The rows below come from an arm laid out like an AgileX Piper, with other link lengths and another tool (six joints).
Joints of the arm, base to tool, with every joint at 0 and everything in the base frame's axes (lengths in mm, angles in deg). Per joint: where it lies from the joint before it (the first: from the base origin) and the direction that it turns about. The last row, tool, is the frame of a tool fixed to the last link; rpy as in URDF.
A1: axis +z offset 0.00 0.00 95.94
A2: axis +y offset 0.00 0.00 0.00
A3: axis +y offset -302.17 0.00 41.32
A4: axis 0.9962 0 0.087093 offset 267.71 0.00 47.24
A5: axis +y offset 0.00 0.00 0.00
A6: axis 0.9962 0 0.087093 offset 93.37 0.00 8.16
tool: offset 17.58 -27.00 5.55 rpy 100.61 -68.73 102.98
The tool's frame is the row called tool.
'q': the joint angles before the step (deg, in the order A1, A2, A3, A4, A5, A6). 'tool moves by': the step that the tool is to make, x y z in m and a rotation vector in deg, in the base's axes. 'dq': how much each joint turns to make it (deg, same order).
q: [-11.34, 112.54, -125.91, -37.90, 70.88, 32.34]
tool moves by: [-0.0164, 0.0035, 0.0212, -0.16, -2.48, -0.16]
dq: [0.00, -2.87, 0.02, 0.27, 0.46, -0.03]
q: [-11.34, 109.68, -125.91, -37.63, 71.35, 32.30]
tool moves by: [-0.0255, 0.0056, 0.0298, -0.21, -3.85, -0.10]
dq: [0.00, -4.19, -0.04, 0.47, 0.52, 0.00]
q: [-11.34, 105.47, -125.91, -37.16, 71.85, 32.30]
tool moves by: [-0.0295, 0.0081, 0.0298, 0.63, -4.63, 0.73]
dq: [0.00, -4.76, 0.06, 1.73, 0.27, -0.12]
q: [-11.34, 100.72, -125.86, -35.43, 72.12, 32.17]
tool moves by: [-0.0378, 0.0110, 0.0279, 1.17, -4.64, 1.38]
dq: [0.00, -6.18, 1.53, 2.55, 0.24, -0.24]
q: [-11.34, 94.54, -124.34, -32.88, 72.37, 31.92]
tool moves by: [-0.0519, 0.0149, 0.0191, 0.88, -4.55, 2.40]
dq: [0.01, -9.93, 7.22, 2.81, -1.81, 0.07]
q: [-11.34, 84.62, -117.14, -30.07, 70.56, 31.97]
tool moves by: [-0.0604, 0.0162, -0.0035, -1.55, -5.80, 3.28]
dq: [-0.01, -14.41, 15.96, 1.14, -7.98, 1.33]
